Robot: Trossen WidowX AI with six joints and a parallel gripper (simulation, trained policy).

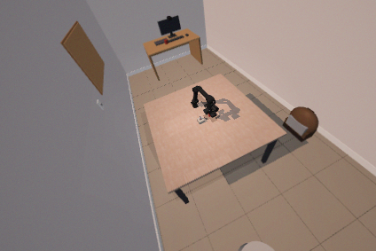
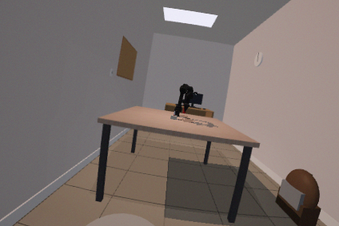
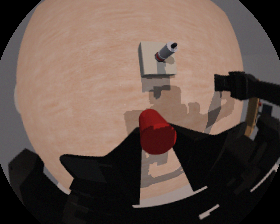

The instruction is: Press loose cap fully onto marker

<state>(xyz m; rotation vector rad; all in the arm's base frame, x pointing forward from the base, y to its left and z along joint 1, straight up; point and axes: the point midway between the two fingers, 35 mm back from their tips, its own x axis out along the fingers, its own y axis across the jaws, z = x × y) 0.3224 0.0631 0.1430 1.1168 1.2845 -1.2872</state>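
The grey block is 11 cm to the right of my gripper tip, 9 cm below it and 5 cm behind it. Also, from my gripper tip: red cap (1 cm above).
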